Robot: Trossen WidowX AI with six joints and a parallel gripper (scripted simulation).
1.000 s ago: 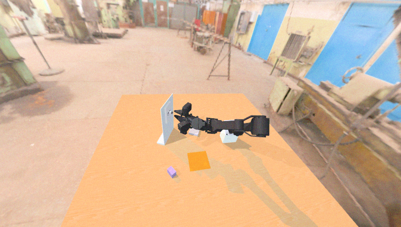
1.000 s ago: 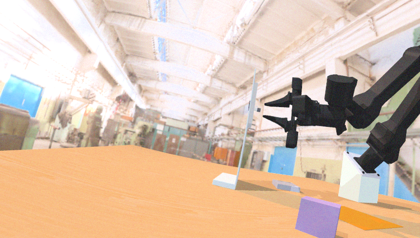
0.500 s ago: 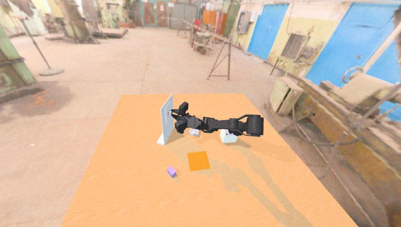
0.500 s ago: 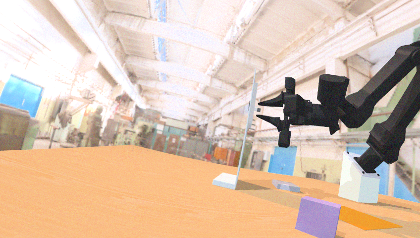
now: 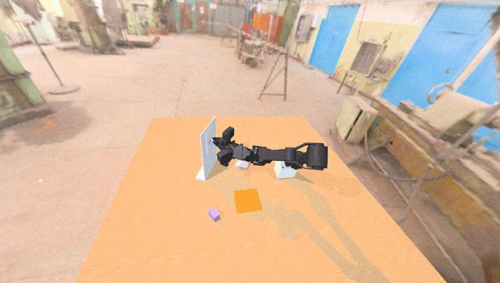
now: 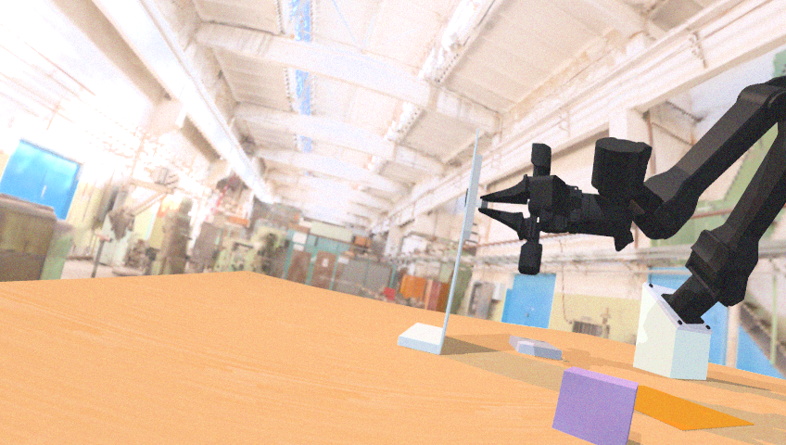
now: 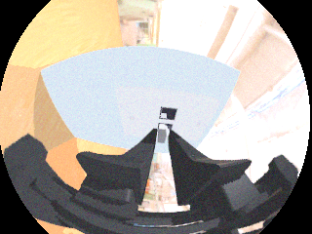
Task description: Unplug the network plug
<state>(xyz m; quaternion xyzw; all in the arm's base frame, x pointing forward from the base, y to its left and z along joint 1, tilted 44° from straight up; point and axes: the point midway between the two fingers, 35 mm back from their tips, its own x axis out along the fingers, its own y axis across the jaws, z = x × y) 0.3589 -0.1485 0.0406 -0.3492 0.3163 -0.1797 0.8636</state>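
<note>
Right now my gripper tip is right at the network plug. The rest, counted from my gripper tip: purple block (270 mm to the left, 200 mm below, 30 mm ahead); flat grey block (210 mm below, 170 mm behind, 30 mm to the right); upright panel (80 mm below, 30 mm ahead).
</note>
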